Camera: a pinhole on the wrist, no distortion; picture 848 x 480 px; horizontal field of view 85.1 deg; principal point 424.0 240.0 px. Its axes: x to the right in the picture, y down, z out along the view. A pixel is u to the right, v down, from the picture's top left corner.
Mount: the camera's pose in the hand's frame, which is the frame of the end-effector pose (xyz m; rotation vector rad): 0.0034 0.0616 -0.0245 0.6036 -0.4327 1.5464
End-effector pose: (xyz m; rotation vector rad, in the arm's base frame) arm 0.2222 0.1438 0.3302 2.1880 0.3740 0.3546
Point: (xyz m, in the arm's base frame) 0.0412 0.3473 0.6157
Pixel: behind the camera
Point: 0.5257 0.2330 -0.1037
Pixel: 314 73
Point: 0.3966 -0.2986 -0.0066
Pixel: 731 343
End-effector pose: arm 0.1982 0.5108 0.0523 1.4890 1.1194 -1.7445
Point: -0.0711 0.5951 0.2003
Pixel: 35 434
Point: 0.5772 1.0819 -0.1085
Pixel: behind the camera
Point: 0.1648 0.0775 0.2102
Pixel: outside the picture
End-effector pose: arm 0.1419 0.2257 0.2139 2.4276 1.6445 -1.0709
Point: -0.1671 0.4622 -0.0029
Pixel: 306 40
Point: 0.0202 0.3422 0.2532
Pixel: outside the picture
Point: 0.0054 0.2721 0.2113
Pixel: 160 275
